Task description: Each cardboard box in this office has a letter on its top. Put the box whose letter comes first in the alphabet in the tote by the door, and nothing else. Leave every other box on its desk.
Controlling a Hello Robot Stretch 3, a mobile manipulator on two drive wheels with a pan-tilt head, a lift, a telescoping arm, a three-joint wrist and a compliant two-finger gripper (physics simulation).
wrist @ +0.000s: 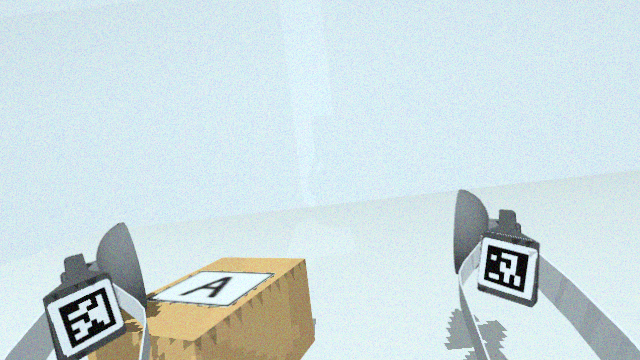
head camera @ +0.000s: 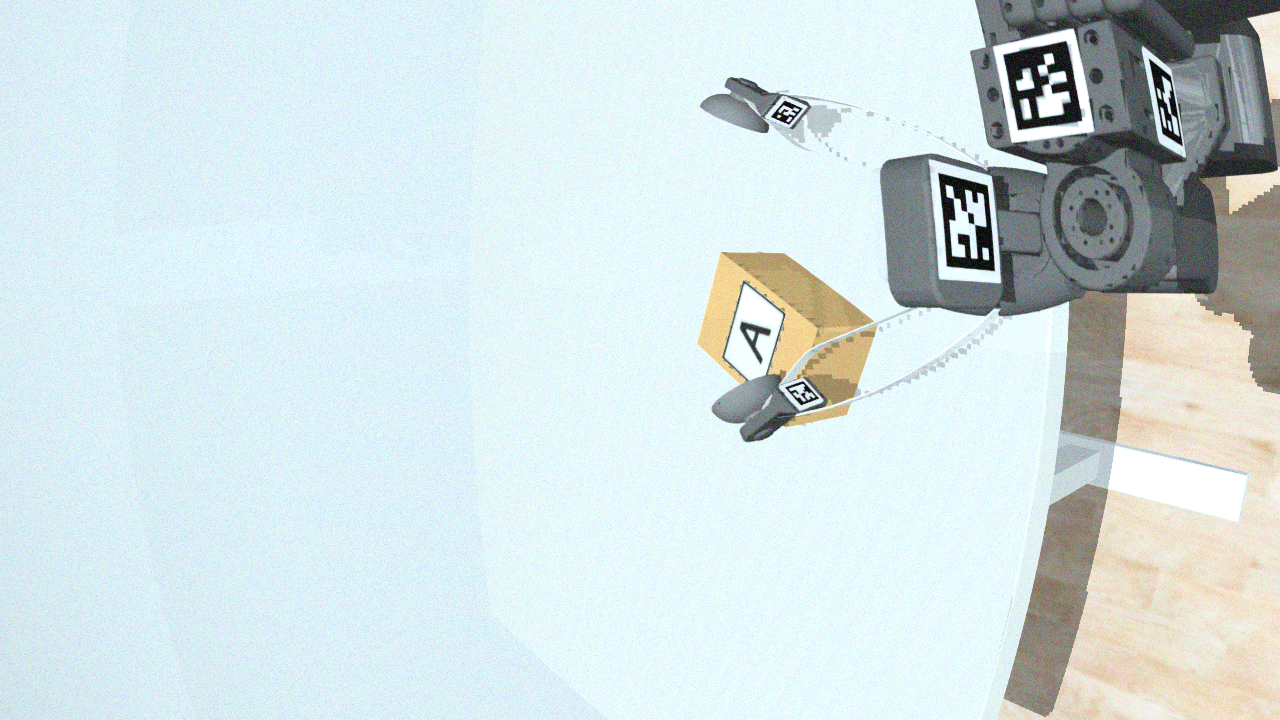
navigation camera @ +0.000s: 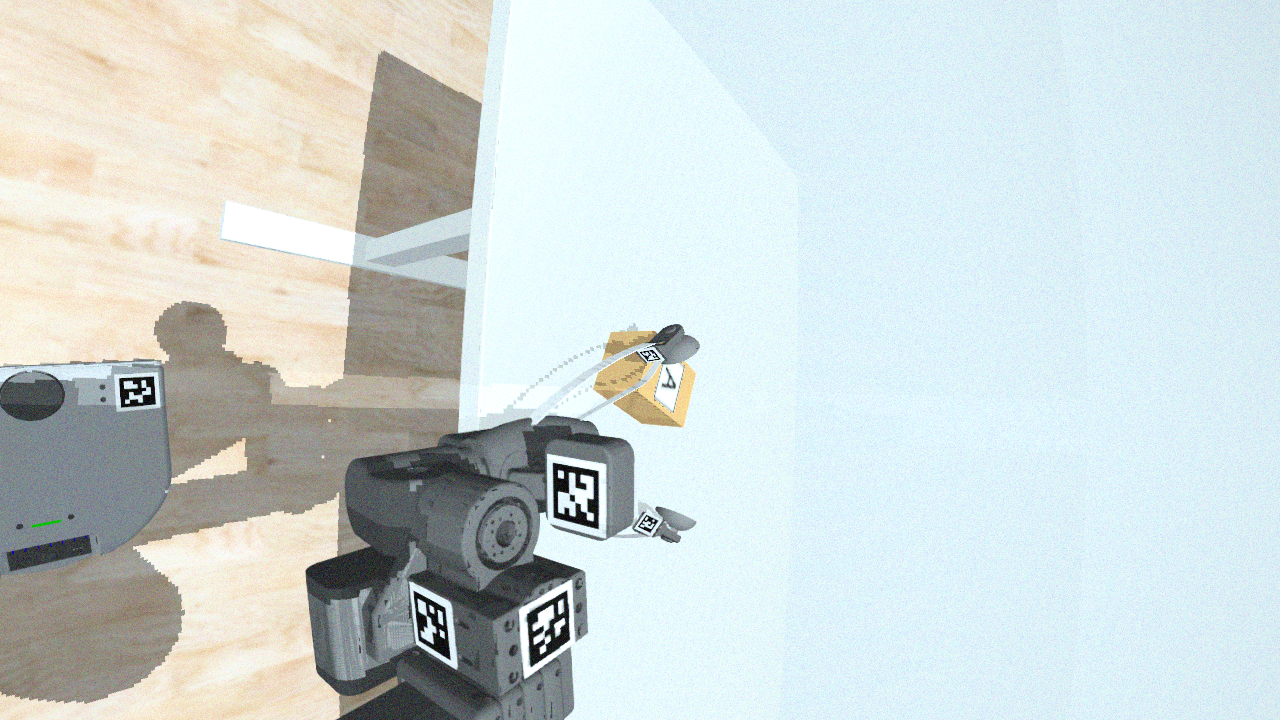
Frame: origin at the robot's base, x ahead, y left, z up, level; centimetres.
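Seen in the pictures: gripper, fingertip midpoint: [head camera: 720, 250] [navigation camera: 688, 432]; robot's base, link origin: [navigation camera: 33, 393].
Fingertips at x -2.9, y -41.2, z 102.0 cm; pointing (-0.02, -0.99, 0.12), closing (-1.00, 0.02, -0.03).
Observation:
Offsets run from my fingertips to a thing's top centre. "*": to the spot under its first point. Level surfaces: height alone.
A cardboard box @(dx +4.7, dy -0.2, dz -2.0 cm) [head camera: 805, 300] [navigation camera: 644, 407] [wrist: 260, 320] with a white label lettered A on its top sits on the white desk @(dz -7.0 cm) [head camera: 626, 537] [navigation camera: 626, 179] [wrist: 380, 300]. My gripper [head camera: 741, 255] [navigation camera: 680, 431] [wrist: 301, 235] is open wide and empty. In the wrist view the left finger overlaps the box's left part, and the right finger is well to the right of it. The left finger and its strips hide part of the box; whether they touch it I cannot tell. The tote does not show in these views.
The desk's near edge @(* dx +8.3, dy +17.5, dz -8.4 cm) [head camera: 1056, 402] [navigation camera: 477, 268] runs under my arm. A white desk leg foot @(* dx +34.4, dy -1.9, dz -99.5 cm) [head camera: 1177, 483] [navigation camera: 286, 234] stands out over the wood floor @(dz -102.0 cm) [head camera: 1163, 626] [navigation camera: 223, 107]. My grey base [navigation camera: 80, 465] shows at the left of the navigation view.

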